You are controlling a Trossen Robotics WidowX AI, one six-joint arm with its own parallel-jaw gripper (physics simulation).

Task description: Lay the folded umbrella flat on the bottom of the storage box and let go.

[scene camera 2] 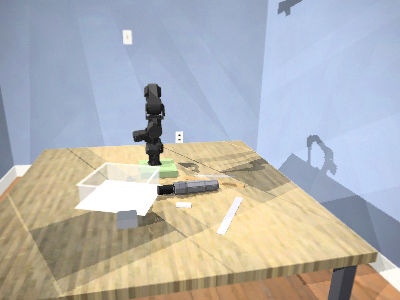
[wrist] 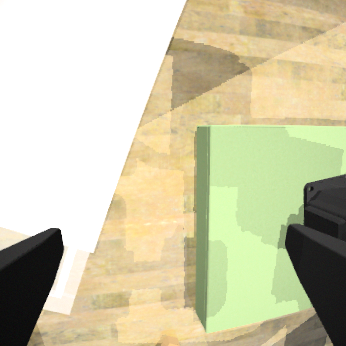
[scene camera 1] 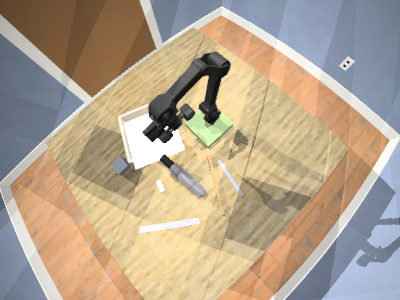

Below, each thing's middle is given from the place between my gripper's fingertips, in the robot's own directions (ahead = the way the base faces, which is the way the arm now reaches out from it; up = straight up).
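The storage box (scene camera 2: 114, 186) has my hand 14 cm to the left of it, and the hand is also 8 cm above the box and 11 cm short of it.
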